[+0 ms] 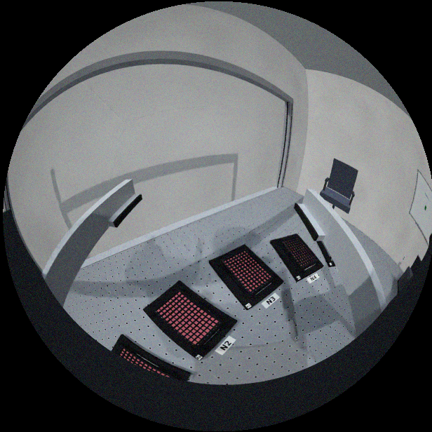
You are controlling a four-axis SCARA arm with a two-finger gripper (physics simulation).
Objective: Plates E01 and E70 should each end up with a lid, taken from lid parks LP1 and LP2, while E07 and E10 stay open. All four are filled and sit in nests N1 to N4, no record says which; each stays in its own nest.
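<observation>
I can see my own gripper in the picture, and a nest N3 is there as well.
</observation>
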